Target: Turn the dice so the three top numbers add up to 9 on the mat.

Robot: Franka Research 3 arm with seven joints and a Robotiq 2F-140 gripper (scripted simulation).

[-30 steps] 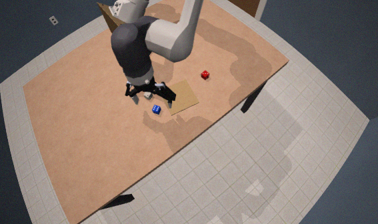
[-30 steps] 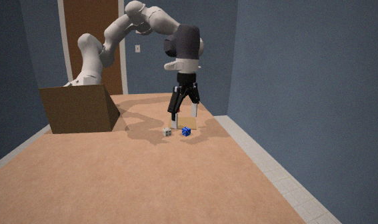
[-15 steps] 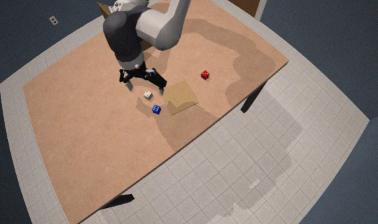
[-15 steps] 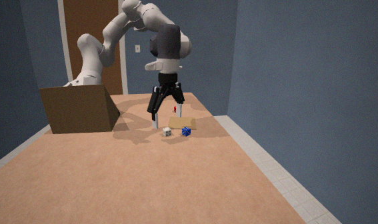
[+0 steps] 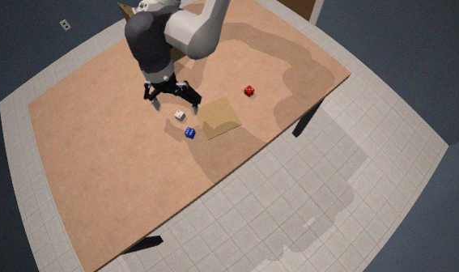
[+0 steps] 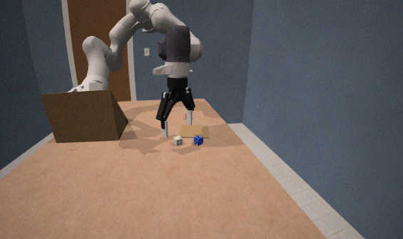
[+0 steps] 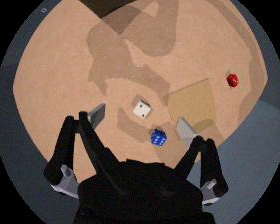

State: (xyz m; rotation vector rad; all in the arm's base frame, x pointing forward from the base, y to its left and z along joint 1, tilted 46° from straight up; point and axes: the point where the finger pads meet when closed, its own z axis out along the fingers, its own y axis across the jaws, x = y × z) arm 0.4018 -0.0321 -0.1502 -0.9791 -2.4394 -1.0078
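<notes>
Right now my hand is 60 mm above the white die. Also, from my hand: blue die: 90 mm ahead, 10 mm to the right, 60 mm below; tan mat: 90 mm ahead, 110 mm to the left, 70 mm below; red die: 80 mm ahead, 280 mm to the left, 60 mm below.
</notes>
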